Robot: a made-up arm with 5 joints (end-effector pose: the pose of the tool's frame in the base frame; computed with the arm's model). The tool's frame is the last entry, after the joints.
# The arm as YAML. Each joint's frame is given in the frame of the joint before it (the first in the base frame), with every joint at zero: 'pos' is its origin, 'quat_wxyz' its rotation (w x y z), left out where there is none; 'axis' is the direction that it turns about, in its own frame. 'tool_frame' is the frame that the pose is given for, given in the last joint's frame.
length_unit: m
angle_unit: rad
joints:
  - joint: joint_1
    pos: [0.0, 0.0, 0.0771]
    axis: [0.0, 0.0, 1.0]
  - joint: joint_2
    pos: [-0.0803, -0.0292, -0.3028]
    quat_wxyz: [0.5, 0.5, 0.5, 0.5]
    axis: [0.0, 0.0, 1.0]
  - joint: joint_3
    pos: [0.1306, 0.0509, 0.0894]
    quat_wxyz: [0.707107, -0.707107, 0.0, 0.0]
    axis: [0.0, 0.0, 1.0]
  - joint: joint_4
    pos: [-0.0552, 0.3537, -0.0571]
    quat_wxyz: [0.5, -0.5, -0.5, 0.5]
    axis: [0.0, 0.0, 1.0]
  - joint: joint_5
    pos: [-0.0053, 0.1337, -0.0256]
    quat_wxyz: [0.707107, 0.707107, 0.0, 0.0]
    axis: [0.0, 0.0, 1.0]
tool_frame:
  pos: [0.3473, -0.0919, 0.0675]
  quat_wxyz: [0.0, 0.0, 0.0, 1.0]
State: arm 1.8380 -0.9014 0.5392 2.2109 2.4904
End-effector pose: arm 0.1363 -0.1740 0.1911 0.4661 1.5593 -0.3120
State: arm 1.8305 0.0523 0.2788 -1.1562 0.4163
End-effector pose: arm 0.2725 -0.4458 0.0555 -1.0681 1.0218 2.2030
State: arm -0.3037 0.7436 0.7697 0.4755 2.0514
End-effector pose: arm 0.0181 -0.2606 -0.4585 -0.4033 -1.3339 2.0682
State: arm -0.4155 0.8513 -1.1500 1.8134 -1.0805
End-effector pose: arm 0.3177 0.2479 0.1139 -0.0464 -1.4811 -2.5831
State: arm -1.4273 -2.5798 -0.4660 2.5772 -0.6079
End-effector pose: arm -0.4055 -0.0647 -0.3809 -0.9509 -0.3734 1.3035
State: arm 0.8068 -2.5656 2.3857 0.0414 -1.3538
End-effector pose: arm -0.1377 0.1649 0.0172 -2.6617 0.3129 0.6398
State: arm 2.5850 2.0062 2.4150 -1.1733 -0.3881
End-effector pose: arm -0.1897 0.2182 -0.6454 -1.4875 0.2041 -2.1681
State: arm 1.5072 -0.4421 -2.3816 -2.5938 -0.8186
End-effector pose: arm -0.0885 0.3924 -0.1425 0.1733 2.2840 -0.5225
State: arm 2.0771 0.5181 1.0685 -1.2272 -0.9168
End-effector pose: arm 0.3962 -0.3262 -0.2050 -0.9857 -0.1961 2.2283
